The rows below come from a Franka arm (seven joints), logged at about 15 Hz.
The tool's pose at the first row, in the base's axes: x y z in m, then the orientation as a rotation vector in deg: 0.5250 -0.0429 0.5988 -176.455 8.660 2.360
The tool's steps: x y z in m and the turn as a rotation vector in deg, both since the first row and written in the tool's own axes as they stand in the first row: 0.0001 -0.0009 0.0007 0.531 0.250 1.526; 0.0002 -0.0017 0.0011 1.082 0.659 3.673; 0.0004 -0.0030 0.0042 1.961 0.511 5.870; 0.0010 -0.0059 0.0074 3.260 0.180 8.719; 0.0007 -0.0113 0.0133 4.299 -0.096 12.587; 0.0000 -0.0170 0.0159 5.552 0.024 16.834
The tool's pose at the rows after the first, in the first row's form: 0.5252 -0.0420 0.5981 -175.831 11.001 1.997; 0.5253 -0.0412 0.5978 -175.098 14.285 1.419; 0.5256 -0.0397 0.5948 -173.940 17.570 1.667; 0.5264 -0.0367 0.5917 -172.183 21.753 2.181; 0.5265 -0.0310 0.5861 -170.369 27.420 2.669; 0.5263 -0.0251 0.5839 -168.087 33.543 2.553
